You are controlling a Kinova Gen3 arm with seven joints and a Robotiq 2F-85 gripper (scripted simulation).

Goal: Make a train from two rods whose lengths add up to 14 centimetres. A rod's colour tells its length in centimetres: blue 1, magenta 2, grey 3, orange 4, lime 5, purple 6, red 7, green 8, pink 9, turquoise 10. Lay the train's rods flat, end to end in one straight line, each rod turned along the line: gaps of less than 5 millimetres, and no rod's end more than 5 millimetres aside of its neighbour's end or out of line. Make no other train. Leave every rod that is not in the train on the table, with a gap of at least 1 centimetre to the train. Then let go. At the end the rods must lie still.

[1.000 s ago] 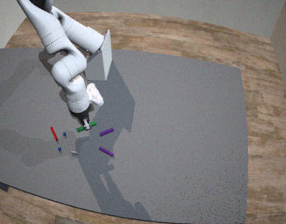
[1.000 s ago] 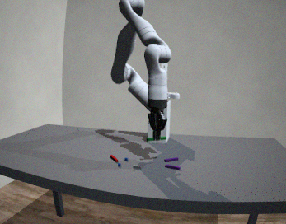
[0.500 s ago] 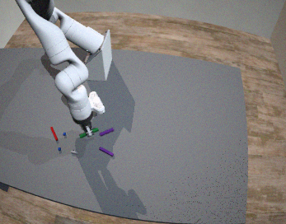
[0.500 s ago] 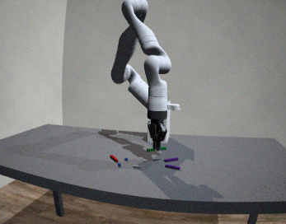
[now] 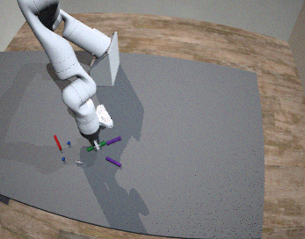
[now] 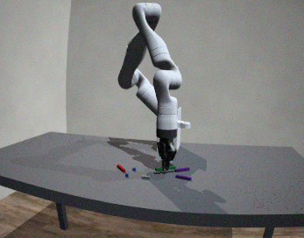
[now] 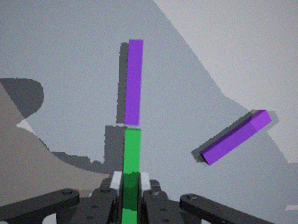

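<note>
The green rod lies 1 cm below my hand. The rest, counted from my hand: red rod 2 cm ahead, 17 cm to the right, 3 cm below; grey rod 8 cm ahead, 5 cm to the right, 3 cm below.
</note>
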